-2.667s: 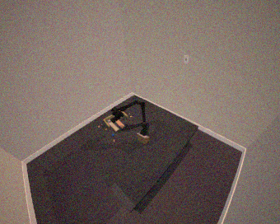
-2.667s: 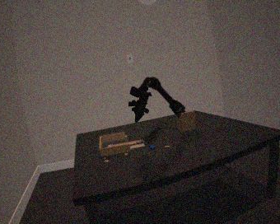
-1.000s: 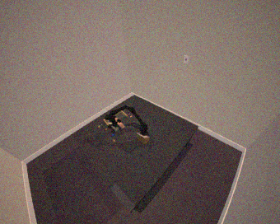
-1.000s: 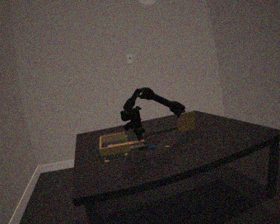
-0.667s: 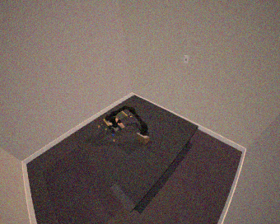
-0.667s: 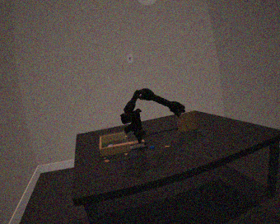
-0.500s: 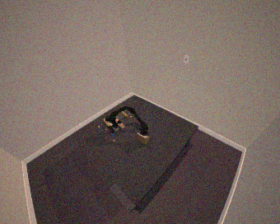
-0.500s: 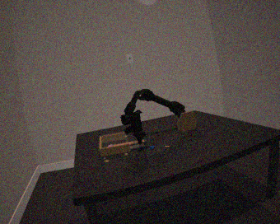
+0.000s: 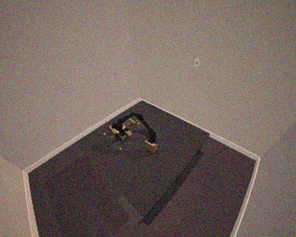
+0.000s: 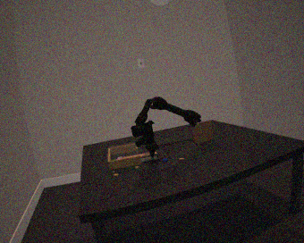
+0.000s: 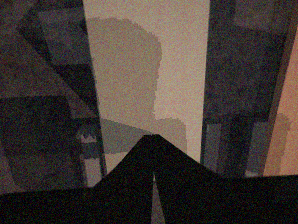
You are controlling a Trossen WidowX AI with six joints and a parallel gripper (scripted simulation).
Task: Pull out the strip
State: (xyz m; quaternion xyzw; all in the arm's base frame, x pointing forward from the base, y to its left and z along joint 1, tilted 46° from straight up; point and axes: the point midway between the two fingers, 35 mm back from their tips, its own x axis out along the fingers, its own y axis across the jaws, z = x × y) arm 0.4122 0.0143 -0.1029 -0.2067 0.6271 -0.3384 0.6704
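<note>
Now: gripper tip 10 cm to the right of the blue piece and 4 cm past it.
</note>
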